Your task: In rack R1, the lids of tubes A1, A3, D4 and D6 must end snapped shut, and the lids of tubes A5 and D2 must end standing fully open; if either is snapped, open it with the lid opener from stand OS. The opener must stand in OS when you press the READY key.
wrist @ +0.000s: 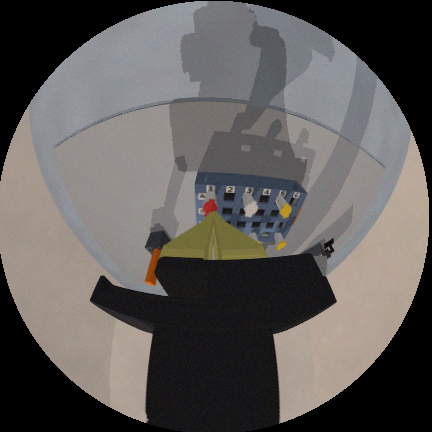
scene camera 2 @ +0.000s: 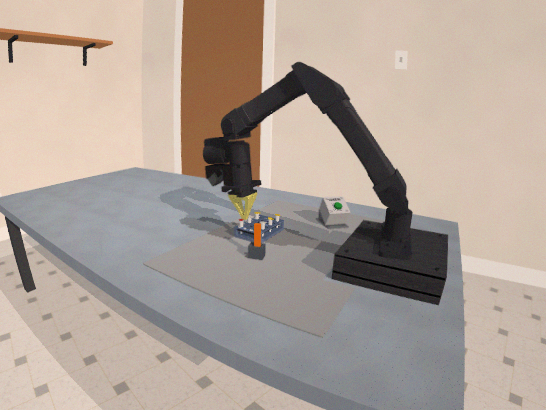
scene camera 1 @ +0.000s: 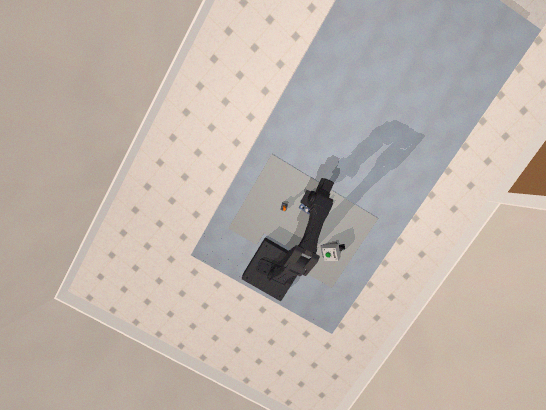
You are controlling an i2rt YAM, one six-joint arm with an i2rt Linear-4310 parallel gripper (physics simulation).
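Seen in the pictures: gripper, fingertip midpoint: (wrist: 212, 216) (scene camera 2: 244, 219); arm's base, origin of the base link: (scene camera 2: 395, 240) (scene camera 1: 276, 271).
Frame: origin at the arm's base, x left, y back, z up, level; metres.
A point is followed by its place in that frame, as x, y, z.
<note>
The blue rack R1 (scene camera 2: 244, 233) {-0.023, -0.402, -0.055} (wrist: 250, 181) {-0.065, -0.410, -0.056} holds capped tubes. A1 has a red lid (wrist: 210, 207) {-0.019, -0.410, -0.014} (scene camera 2: 241, 221) {-0.013, -0.406, -0.017}, A3 a white lid (wrist: 251, 208) {-0.057, -0.403, -0.015} (scene camera 2: 249, 219) {-0.052, -0.401, -0.024} and A5 a yellow lid (wrist: 285, 210) {-0.094, -0.396, -0.015} (scene camera 2: 257, 214) {-0.093, -0.394, -0.017}. D6 has a yellow lid (wrist: 280, 245) {-0.102, -0.335, -0.015} (scene camera 2: 277, 217) {-0.104, -0.336, -0.018}. D4 is mostly hidden and D2 fully hidden by the fingers in the wrist view. Whether lids are snapped is too small to tell. My gripper (scene camera 2: 245, 218) {-0.020, -0.400, -0.013} (wrist: 212, 216) {-0.020, -0.400, -0.013} is shut and empty, tips low over the rack's row A end, close to A1's lid. The orange opener (scene camera 2: 257, 235) {0.086, -0.316, -0.005} (wrist: 153, 267) {0.078, -0.323, -0.002} (scene camera 1: 284, 207) {0.083, -0.323, -0.003} stands upright in dark stand OS (scene camera 2: 257, 251) {0.095, -0.312, -0.042} (wrist: 158, 240) {0.072, -0.338, -0.041}.
The grey READY box (scene camera 2: 334, 217) {-0.195, -0.184, -0.031} with its green button (scene camera 2: 338, 205) {-0.209, -0.177, 0.005} (scene camera 1: 328, 254) {-0.212, -0.183, 0.007} stands on the robot's other side from the opener stand. A grey mat (scene camera 2: 280, 290) {0.202, -0.215, -0.063} (scene camera 1: 255, 200) {0.231, -0.295, -0.064} (wrist: 125, 150) {0.074, -0.473, -0.064} lies under the rack, stand and box. The arm partly covers the rack in scene camera 1.
</note>
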